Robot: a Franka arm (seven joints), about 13 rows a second.
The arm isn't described. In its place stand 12 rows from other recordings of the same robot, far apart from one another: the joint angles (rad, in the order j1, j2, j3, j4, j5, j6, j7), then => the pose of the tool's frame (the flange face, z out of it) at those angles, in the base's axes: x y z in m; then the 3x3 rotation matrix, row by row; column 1 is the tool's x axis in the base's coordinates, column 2 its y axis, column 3 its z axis.
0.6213, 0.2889, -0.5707, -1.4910, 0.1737, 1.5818, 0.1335 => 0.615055 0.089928 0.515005; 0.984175 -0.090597 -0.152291; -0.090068 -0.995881 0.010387; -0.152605 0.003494 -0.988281
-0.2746, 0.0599, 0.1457, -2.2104, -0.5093, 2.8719, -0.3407 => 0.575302 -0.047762 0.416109; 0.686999 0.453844 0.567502; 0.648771 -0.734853 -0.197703; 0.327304 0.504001 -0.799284
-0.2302, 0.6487, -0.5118, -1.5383, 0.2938, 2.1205, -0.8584 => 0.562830 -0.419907 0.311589; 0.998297 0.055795 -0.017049; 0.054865 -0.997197 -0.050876; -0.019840 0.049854 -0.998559
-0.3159, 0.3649, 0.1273, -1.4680, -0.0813, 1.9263, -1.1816 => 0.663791 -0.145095 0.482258; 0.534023 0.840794 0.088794; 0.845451 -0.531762 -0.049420; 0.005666 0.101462 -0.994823
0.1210, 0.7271, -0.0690, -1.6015, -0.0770, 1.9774, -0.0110 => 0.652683 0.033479 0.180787; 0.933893 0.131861 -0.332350; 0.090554 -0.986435 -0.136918; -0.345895 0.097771 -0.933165
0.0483, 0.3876, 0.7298, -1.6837, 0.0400, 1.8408, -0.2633 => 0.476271 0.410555 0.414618; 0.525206 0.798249 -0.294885; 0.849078 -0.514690 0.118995; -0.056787 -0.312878 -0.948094
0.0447, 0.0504, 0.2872, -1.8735, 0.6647, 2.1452, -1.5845 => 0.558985 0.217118 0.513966; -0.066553 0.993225 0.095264; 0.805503 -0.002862 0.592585; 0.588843 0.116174 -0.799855
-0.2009, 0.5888, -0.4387, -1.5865, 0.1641, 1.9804, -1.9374 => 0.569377 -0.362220 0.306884; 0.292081 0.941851 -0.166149; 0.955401 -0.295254 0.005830; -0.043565 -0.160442 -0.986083
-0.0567, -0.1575, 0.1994, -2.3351, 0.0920, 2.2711, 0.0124 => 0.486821 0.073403 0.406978; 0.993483 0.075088 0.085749; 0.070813 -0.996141 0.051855; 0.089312 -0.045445 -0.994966
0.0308, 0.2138, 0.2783, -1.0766, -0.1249, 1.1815, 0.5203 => 0.551965 0.132974 0.697861; 0.965152 -0.248856 -0.080950; -0.255481 -0.963024 -0.085527; -0.056673 0.103228 -0.993042
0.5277, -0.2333, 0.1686, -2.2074, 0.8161, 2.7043, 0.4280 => 0.415749 0.322914 0.552830; 0.914178 -0.162657 0.371242; -0.386258 -0.627158 0.676371; 0.122811 -0.761719 -0.636162
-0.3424, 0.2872, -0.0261, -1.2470, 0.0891, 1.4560, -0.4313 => 0.591144 -0.214358 0.596070; 0.996727 0.067930 -0.043839; 0.072168 -0.991984 0.103724; -0.036442 -0.106549 -0.993639
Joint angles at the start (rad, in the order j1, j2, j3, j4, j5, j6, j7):
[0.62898 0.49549 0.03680 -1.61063 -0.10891 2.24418 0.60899]
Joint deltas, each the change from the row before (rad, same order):
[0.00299 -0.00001 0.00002 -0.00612 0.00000 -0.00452 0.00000]
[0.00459 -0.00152 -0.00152 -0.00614 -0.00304 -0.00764 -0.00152]
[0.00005 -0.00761 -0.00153 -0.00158 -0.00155 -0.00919 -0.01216]
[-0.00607 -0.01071 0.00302 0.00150 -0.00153 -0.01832 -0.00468]
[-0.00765 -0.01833 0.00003 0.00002 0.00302 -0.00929 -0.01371]
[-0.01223 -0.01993 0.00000 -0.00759 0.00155 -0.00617 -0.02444]
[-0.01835 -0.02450 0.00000 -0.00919 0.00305 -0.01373 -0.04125]
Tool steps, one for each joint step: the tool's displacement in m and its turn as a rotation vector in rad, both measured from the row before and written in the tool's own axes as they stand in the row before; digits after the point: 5 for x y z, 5 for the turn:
[-0.00308 -0.00081 0.00292 -0.00526 -0.00897 -0.00349]
[-0.00326 -0.00069 0.00216 -0.00889 -0.00849 -0.00714]
[-0.00012 0.00160 -0.00366 -0.00415 -0.00124 -0.01152]
[0.00078 0.00319 -0.00626 -0.00467 -0.00451 -0.00117]
[0.00289 0.00542 -0.01138 0.00444 0.00701 -0.00307]
[0.00273 0.00883 -0.00911 0.00139 0.00513 -0.01071]
[0.00340 0.01323 -0.01050 -0.00124 0.00071 -0.02045]

